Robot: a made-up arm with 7 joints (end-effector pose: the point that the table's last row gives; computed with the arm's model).
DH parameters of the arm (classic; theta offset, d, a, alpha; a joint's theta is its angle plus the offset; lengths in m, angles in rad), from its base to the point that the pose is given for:
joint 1: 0 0.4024 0 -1.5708
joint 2: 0 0 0 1.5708
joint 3: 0 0.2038 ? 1.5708
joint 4: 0 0 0.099 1.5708
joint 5: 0 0.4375 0 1.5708
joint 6: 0 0 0.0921 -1.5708
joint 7: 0 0.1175 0 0
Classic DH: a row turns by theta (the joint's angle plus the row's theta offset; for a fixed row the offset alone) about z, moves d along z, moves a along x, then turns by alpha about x.
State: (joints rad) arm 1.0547 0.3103 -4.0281 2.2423 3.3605 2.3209 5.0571
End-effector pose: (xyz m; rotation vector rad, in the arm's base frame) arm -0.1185 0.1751 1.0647 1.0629 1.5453 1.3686
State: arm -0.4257 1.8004 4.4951 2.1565 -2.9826 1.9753 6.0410
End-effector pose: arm 0.4913 -0.5398 0.3352 -1.6877 0.6628 -0.8749
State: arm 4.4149 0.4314 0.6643 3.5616 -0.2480 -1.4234 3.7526
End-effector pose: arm -0.1452 0.1053 0.9181 -1.1781 -0.9286 -0.9224
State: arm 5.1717 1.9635 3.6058 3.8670 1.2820 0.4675 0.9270
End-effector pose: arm 0.3652 -0.2475 -0.1592 2.5574 -0.7565 0.2652
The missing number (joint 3, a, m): 0.0376
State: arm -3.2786 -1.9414 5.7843 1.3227 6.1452 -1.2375 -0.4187
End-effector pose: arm 0.4948 0.1431 0.6753 -0.6264 1.2560 -0.7497
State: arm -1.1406 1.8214 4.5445 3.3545 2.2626 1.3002 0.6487
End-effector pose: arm 0.4761 -0.5158 0.1221 -1.6737 1.9702 -0.0888
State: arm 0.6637 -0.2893 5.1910 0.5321 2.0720 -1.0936 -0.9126
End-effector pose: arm 0.2221 -0.2058 0.2762 1.4820 -2.0641 0.3686
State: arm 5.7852 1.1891 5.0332 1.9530 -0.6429 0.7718 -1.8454
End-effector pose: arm 0.2129 -0.7123 0.4373 1.6537 1.2280 -2.0757
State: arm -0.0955 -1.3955 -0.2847 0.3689 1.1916 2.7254 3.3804
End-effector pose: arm 0.1657 0.0409 0.6202 0.6830 -1.8796 -1.3468
